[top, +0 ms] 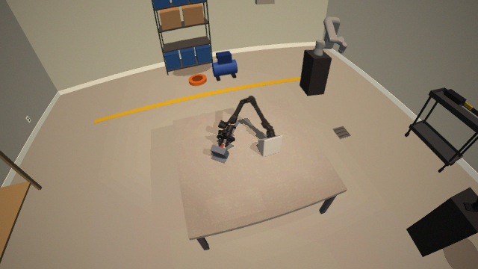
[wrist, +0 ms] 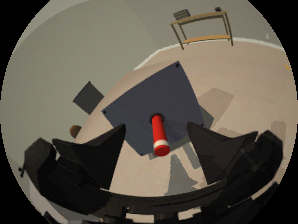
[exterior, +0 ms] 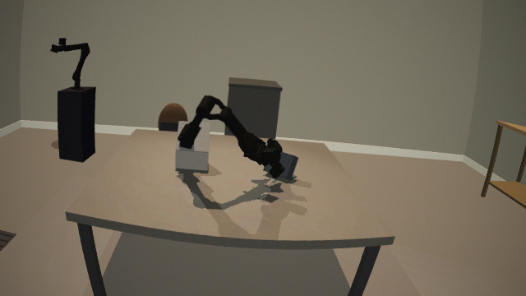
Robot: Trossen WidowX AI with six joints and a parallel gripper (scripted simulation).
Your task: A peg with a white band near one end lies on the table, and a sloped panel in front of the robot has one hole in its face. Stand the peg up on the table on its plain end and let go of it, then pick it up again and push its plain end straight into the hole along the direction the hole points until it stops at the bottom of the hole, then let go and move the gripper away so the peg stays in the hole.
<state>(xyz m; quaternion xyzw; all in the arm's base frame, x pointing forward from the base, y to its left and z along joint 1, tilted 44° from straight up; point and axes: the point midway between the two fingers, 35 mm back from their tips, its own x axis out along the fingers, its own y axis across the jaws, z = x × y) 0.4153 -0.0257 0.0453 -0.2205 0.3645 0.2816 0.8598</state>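
The red peg lies 1 cm behind my gripper tip and 1 cm to the right of it. Round my gripper tip: dark sloped panel: 2 cm ahead, 3 cm to the left, 2 cm below.
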